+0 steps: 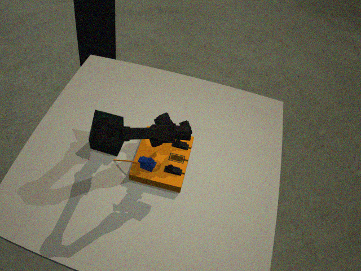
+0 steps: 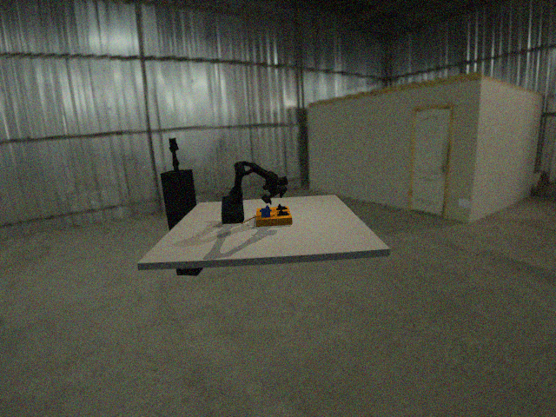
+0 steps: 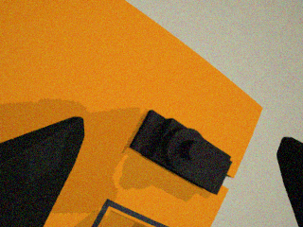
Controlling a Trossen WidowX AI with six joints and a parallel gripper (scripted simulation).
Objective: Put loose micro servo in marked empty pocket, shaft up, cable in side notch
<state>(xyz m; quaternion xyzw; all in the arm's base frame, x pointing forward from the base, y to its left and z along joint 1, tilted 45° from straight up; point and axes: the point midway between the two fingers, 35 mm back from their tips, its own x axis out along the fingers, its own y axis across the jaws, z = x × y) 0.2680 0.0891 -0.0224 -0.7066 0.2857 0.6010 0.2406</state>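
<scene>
Now: the orange deck 6 cm behind my gripper tip, 8 cm to the right of it and 9 cm below it.
</scene>
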